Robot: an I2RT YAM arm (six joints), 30 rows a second.
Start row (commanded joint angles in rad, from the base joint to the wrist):
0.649 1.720 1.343 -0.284 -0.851 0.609
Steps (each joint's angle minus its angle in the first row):
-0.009 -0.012 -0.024 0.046 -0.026 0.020
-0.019 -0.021 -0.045 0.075 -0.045 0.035
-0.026 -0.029 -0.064 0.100 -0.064 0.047
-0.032 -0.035 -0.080 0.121 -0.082 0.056
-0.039 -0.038 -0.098 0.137 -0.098 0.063
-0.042 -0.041 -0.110 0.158 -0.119 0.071
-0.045 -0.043 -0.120 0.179 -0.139 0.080
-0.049 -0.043 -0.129 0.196 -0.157 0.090
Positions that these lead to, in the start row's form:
0.640 1.708 1.319 -0.238 -0.877 0.629
0.630 1.699 1.298 -0.209 -0.896 0.644
0.623 1.691 1.279 -0.184 -0.915 0.656
0.617 1.685 1.263 -0.163 -0.933 0.665
0.610 1.682 1.245 -0.147 -0.949 0.672
0.607 1.679 1.233 -0.126 -0.970 0.680
0.604 1.677 1.223 -0.105 -0.990 0.689
0.600 1.677 1.214 -0.088 -1.008 0.699

